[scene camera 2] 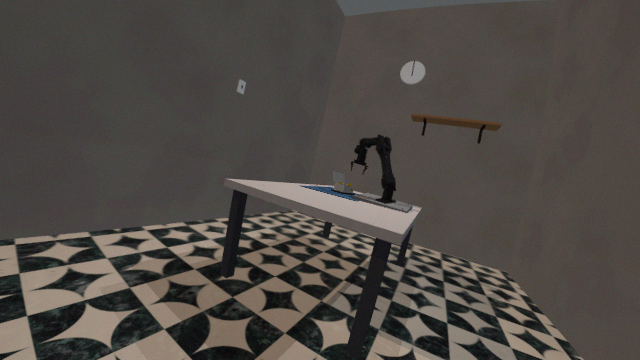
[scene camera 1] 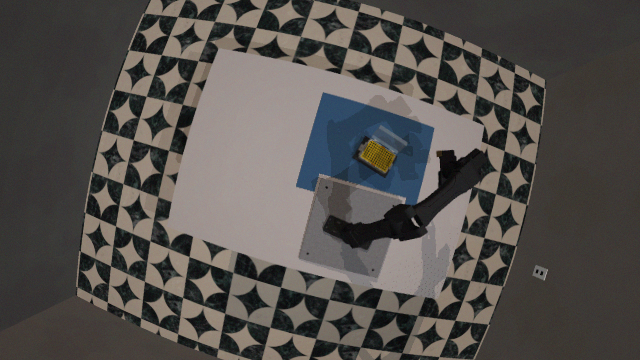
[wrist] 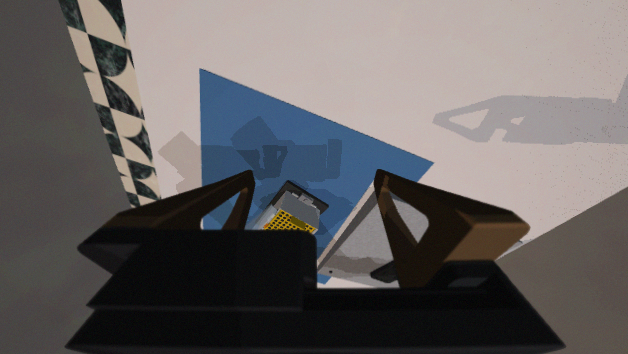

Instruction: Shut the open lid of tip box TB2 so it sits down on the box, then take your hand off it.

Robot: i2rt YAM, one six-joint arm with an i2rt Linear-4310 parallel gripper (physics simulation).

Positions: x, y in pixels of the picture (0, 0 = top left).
Labels:
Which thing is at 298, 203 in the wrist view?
A tip box.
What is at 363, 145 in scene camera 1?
A tip box.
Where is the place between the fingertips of the gripper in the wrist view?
314, 176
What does the gripper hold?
Nothing.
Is the gripper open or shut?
Open.

